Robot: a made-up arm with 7 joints.
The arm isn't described. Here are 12 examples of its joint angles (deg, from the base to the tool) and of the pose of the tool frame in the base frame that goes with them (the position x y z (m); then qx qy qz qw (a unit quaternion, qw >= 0)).
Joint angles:
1: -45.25 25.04 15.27 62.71 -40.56 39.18 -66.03
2: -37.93 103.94 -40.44 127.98 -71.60 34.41 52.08
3: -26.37 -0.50 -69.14 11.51 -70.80 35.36 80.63
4: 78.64 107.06 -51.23 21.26 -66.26 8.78 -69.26
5: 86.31 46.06 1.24 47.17 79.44 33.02 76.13
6: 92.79 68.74 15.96 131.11 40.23 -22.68 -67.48
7: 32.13 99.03 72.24 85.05 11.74 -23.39 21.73
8: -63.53 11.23 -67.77 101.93 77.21 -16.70 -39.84
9: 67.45 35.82 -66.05 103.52 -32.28 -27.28 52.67
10: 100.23 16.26 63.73 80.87 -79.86 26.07 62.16
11: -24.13 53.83 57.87 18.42 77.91 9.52 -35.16
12: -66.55 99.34 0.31 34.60 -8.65 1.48 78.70
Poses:
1: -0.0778 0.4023 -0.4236 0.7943 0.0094 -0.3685 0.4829
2: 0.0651 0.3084 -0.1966 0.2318 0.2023 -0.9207 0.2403
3: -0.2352 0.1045 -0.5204 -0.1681 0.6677 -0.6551 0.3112
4: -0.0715 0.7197 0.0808 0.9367 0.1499 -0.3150 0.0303
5: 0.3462 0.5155 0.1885 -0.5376 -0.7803 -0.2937 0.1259
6: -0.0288 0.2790 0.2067 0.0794 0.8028 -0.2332 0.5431
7: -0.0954 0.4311 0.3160 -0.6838 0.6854 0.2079 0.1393
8: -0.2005 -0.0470 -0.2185 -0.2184 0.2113 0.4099 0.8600
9: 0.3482 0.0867 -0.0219 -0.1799 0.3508 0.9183 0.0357
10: 0.2247 0.5009 0.1680 0.1662 -0.7657 0.2140 0.5834
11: -0.0663 0.6622 -0.2660 0.3736 -0.1937 0.8165 0.3953
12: 0.1440 0.6821 -0.1152 0.0065 0.5674 -0.3455 0.7475
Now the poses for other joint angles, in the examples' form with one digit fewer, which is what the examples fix.
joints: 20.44 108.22 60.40 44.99 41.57 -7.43 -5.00
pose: -0.018 0.576 0.336 0.495 -0.841 0.209 0.067
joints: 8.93 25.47 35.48 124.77 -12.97 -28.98 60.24
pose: 0.198 0.341 -0.025 0.333 -0.679 -0.588 0.287
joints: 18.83 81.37 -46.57 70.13 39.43 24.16 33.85
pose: 0.257 0.517 -0.179 0.061 -0.174 -0.267 0.946
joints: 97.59 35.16 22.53 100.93 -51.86 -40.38 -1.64
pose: 0.095 0.387 0.275 -0.711 0.609 -0.013 0.351
